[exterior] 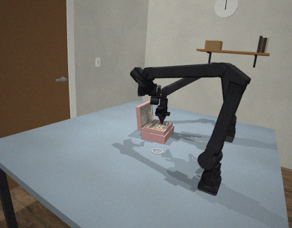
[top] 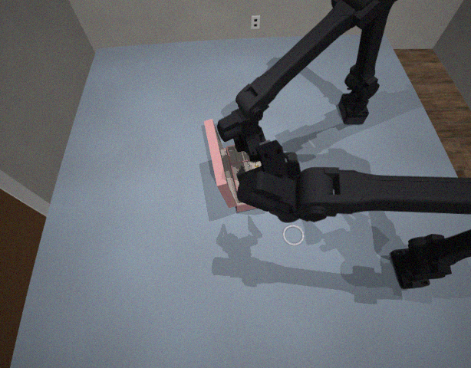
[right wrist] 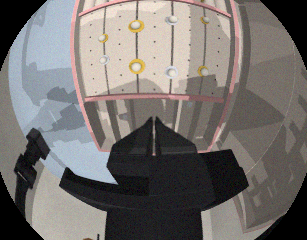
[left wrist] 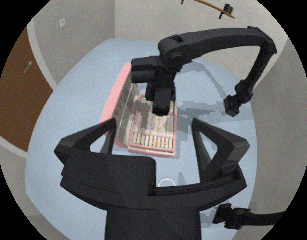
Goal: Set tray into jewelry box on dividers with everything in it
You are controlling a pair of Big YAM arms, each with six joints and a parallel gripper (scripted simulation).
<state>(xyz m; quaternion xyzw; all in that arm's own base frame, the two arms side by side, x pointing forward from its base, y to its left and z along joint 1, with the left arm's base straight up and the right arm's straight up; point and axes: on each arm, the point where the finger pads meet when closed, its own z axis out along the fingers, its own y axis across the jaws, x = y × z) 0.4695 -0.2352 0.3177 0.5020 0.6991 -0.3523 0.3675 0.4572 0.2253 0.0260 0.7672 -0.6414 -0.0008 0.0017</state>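
Note:
Right now my right hand is 70 mm to the right of the pink tray and 10 mm past it. Round my right hand: pink jewelry box: 70 mm to the left, 40 mm above, 10 mm ahead.

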